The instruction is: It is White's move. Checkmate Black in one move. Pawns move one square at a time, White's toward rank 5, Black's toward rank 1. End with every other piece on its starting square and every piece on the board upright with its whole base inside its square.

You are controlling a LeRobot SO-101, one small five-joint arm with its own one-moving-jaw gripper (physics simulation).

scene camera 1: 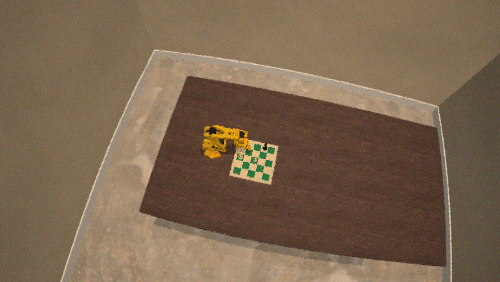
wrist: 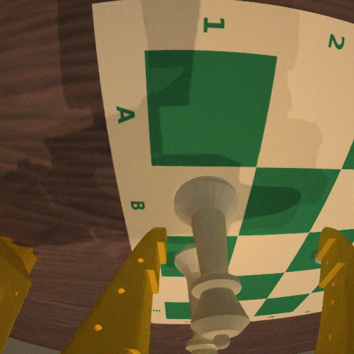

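Pixels of known places: hand at its tool point: (scene camera 1: pixel 239 148); arm's base at its link origin: (scene camera 1: pixel 217 150).
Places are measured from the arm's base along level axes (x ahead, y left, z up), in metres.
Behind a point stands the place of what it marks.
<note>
A white queen (wrist: pixel 210 245) stands on cream square B1, its base inside the square. A white king (wrist: pixel 187 261), partly hidden behind it, stands on C1. The two white pieces are small and blurred near the arm in the scene view. A white pawn (scene camera 1: pixel 255 160) @(y -0.020, x 0.212, z 0.016 m) (wrist: pixel 317 256) is on C3, mostly hidden by the right jaw in the wrist view. A black piece (scene camera 1: pixel 265 147) @(y 0.058, x 0.250, z 0.030 m) stands in row A near the far corner. My gripper (scene camera 1: pixel 249 148) (wrist: pixel 243 232) is open and empty. The queen shows in the gap between the jaws, touching neither.
The green and cream board (scene camera 1: pixel 274 164) @(y -0.017, x 0.314, z 0.006 m) (wrist: pixel 120 150) lies on the dark wooden table (scene camera 1: pixel 340 180) @(y -0.033, x 0.684, z 0.000 m) (wrist: pixel 40 150). The yellow arm (scene camera 1: pixel 227 133) @(y 0.009, x 0.065, z 0.219 m) reaches over the board's near left corner. Square A1 (wrist: pixel 220 110) bears shadows and no piece.
</note>
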